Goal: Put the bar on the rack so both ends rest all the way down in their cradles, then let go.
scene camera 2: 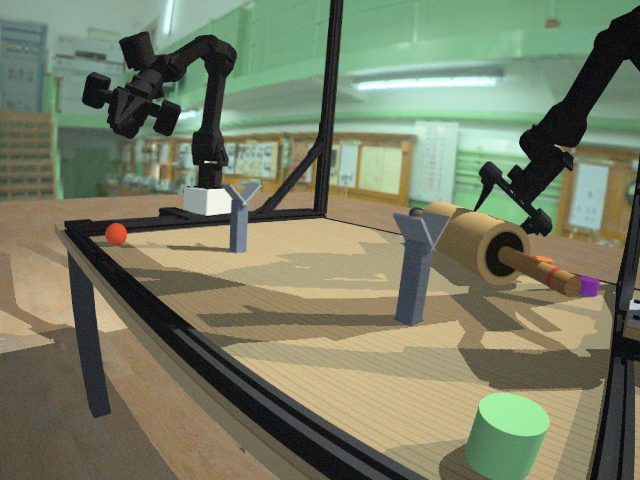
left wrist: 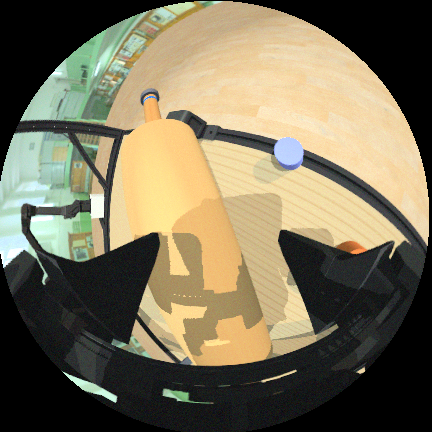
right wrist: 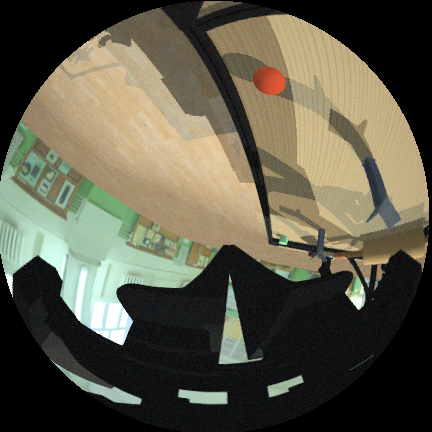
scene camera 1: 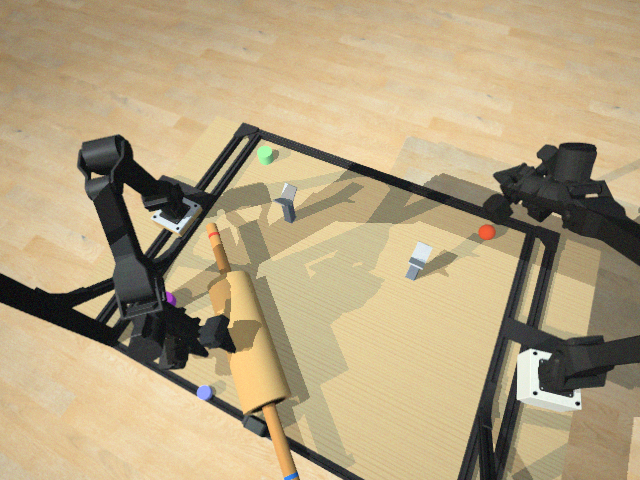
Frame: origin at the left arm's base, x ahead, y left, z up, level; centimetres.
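Where they show: left gripper, between the fingertips: (left wrist: 219,237) (scene camera 1: 221,353); right gripper, between the fingertips: (scene camera 2: 115,126) (right wrist: 227,249) (scene camera 1: 494,175); left arm's base, origin of its link: (right wrist: 326,257) (scene camera 1: 175,211); right arm's base, origin of its link: (scene camera 2: 209,187) (left wrist: 90,205) (scene camera 1: 555,377).
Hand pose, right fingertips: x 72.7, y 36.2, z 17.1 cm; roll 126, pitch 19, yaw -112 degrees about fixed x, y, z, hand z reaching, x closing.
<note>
Each offset is from my right fingertips to the top centre of the thing.
The bar (scene camera 1: 258,356) (scene camera 2: 460,240) (left wrist: 167,175) (right wrist: 395,247), a thick wooden roller with thin ends, lies on the table, off the rack. Its blue-ringed end extends past the frame edge at the bottom of scene camera 1. The rack is two grey posts with V-shaped cradles: one post {dx -44.6, dy -21.2, dz -12.3 cm} (scene camera 1: 288,209) (scene camera 2: 412,284) (right wrist: 321,240) and the other post {dx -7.4, dy -21.5, dz -12.3 cm} (scene camera 1: 413,269) (scene camera 2: 238,229) (right wrist: 375,182); both cradles are empty. My left gripper (scene camera 1: 206,351) (scene camera 2: 499,219) (left wrist: 219,237) is open and empty, close over the roller; contact cannot be told. My right gripper (scene camera 2: 125,133) (right wrist: 227,249) is shut, empty and raised.
A red ball {dx +5.7, dy -1.8, dz -17.4 cm} (scene camera 1: 486,231) (scene camera 2: 115,234) (right wrist: 270,81) and a green cylinder {dx -62.3, dy -6.1, dz -18.0 cm} (scene camera 1: 265,155) (scene camera 2: 506,436) lie near the black frame (scene camera 1: 392,180). A blue disc {dx -38.0, dy -70.9, dz -19.6 cm} (scene camera 1: 204,392) (left wrist: 288,153), a purple piece {dx -60.1, dy -57.9, dz -19.1 cm} (scene camera 1: 171,298) (scene camera 2: 588,285) and an orange piece {dx -49.7, dy -64.2, dz -18.5 cm} (scene camera 2: 542,259) (left wrist: 351,246) lie beside the bar.
</note>
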